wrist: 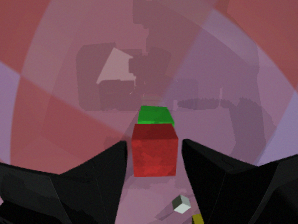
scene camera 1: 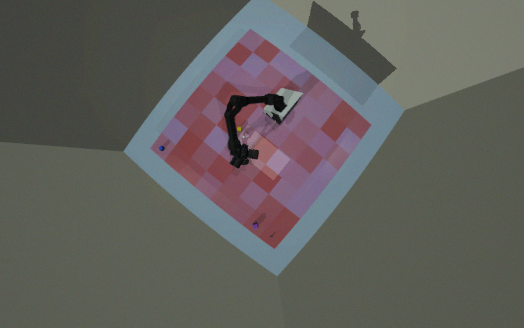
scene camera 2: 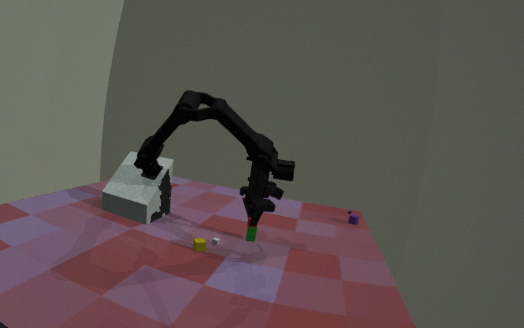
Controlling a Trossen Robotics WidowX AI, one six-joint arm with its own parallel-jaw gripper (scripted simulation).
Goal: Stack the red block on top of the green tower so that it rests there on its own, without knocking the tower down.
Labels:
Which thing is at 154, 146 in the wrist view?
A red block.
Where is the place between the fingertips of my gripper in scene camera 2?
252, 223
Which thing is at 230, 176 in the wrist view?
My gripper.

